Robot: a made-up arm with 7 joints.
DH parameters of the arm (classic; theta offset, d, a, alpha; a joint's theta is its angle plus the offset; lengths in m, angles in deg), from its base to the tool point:
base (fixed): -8.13 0 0.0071 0
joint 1: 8.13 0.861 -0.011 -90
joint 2: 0 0.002 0.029 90
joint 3: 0 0.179 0.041 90
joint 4: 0 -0.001 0.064 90
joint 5: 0 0.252 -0.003 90
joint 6: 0 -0.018 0.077 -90
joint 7: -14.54 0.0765 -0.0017 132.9
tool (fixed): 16.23 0.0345 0 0
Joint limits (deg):
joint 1: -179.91..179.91
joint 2: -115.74..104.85
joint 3: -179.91..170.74
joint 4: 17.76..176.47
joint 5: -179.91..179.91
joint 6: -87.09..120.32
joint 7: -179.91..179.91
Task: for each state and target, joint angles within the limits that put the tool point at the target. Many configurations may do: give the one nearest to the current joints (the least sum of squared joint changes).
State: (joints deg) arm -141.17 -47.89 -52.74 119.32 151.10 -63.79 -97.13
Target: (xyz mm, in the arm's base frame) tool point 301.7 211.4 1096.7
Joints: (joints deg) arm -168.72 -72.95 -52.64 146.71 149.87 -52.48 -94.10
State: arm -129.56 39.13 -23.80 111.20 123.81 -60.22 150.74
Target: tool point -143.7 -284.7 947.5
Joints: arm -105.22 31.04 -9.02 114.48 129.03 -68.47 151.21
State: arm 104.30 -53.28 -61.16 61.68 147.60 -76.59 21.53
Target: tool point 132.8 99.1 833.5
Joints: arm 130.29 -55.79 -86.77 31.60 143.79 -46.54 19.97
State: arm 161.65 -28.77 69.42 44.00 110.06 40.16 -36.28
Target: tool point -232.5 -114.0 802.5
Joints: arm 149.83 -9.35 62.01 27.97 110.01 39.27 -34.27
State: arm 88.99 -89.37 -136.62 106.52 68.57 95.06 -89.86
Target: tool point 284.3 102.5 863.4
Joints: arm 118.96 -85.55 -105.48 57.70 64.50 104.69 -92.46
